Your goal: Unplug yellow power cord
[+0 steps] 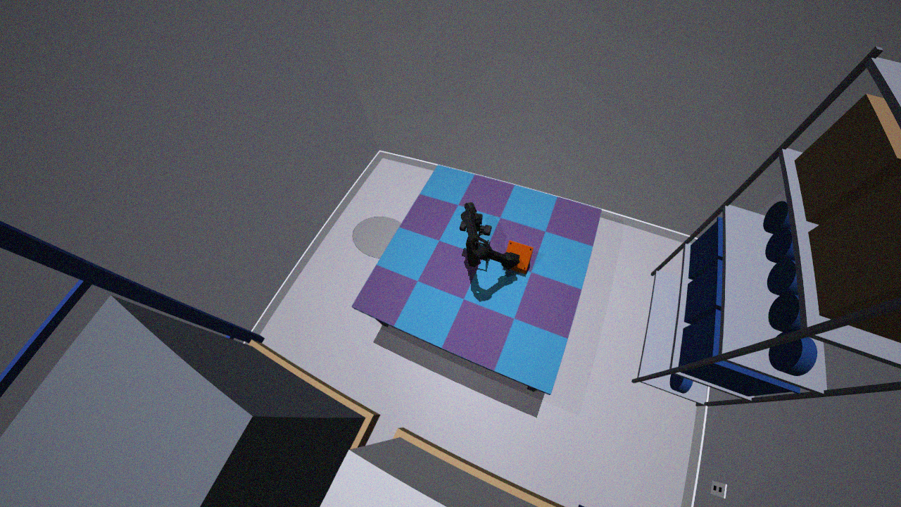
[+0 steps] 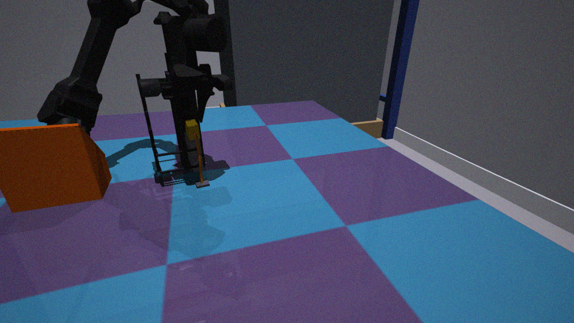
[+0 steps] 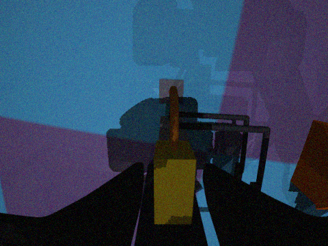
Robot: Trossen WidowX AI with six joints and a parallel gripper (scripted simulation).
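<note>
The yellow plug lies 1 cm behind my gripper tip, 4 cm to the left of it and 1 cm below it.
</note>
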